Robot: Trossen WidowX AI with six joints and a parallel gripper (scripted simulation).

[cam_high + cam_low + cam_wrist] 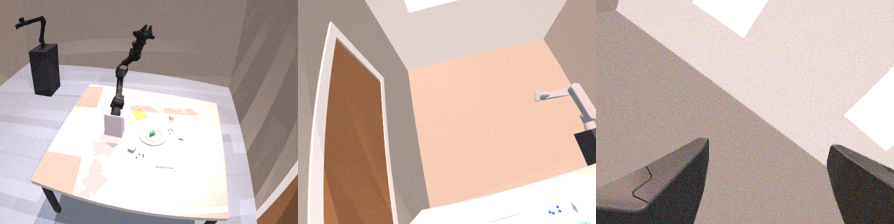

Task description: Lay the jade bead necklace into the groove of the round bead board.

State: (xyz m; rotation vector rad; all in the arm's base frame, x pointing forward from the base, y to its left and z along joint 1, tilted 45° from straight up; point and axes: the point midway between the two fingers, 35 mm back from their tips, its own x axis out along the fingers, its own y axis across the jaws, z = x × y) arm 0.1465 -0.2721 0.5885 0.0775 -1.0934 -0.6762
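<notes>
My gripper tip is 78 cm above the round white bead board, 20 cm to the left of it and 13 cm short of it. Round my gripper tip: yellow sheet (79 cm below, 5 cm to the left, 1 cm behind); blue block (78 cm below, 34 cm ahead, 18 cm to the right); cream block (78 cm below, 25 cm ahead, 4 cm to the left).
</notes>
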